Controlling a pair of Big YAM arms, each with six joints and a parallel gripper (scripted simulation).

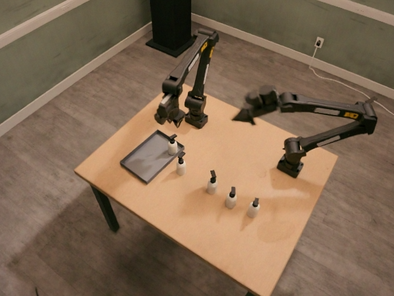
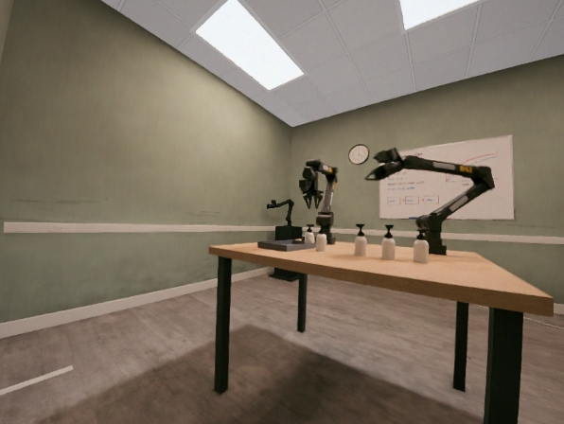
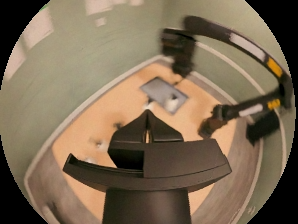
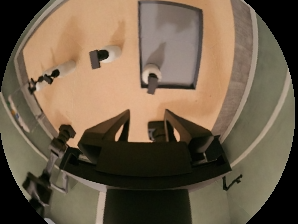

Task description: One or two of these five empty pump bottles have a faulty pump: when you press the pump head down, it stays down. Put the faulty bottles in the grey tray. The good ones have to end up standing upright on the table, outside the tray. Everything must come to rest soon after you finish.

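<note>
My right hand is 100 mm short of the grey tray, 80 mm to the left of it and 220 mm above it. Round my right hand: small dark object: 390 mm behind, 290 mm to the right, 210 mm below.
</note>
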